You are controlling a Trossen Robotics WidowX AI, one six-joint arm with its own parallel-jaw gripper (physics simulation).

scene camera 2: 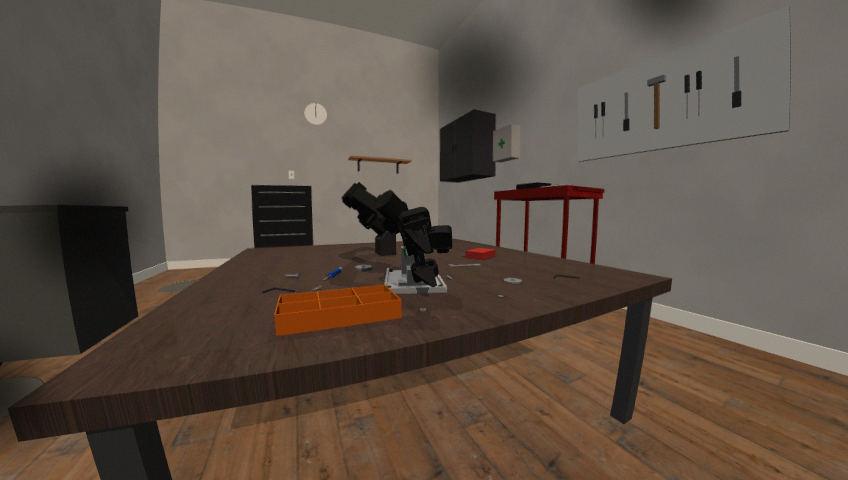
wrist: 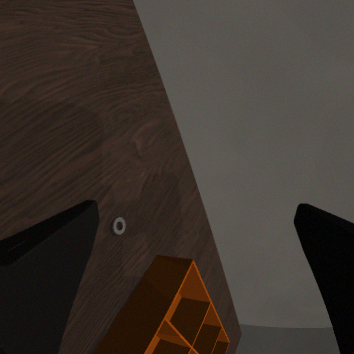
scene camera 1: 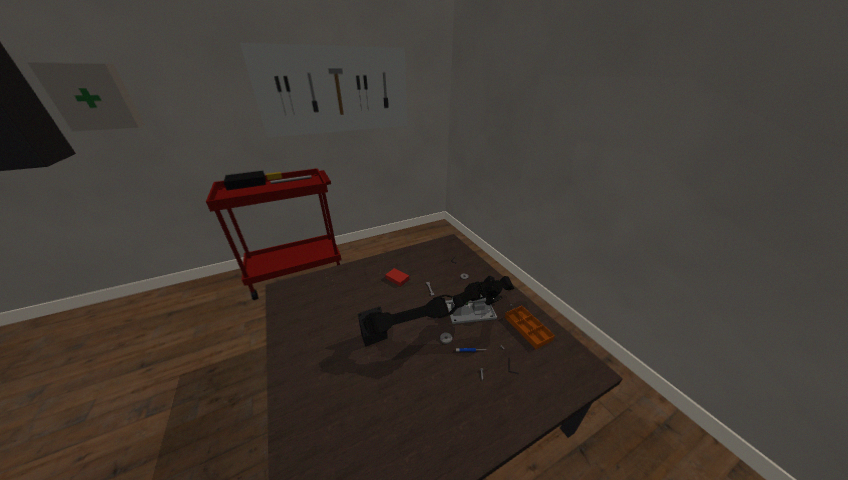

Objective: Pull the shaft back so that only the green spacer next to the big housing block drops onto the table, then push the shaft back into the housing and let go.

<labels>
same spot on grey shaft fixture: (scene camera 2: pixel 398 281) = (scene camera 1: pixel 477 315)
</labels>
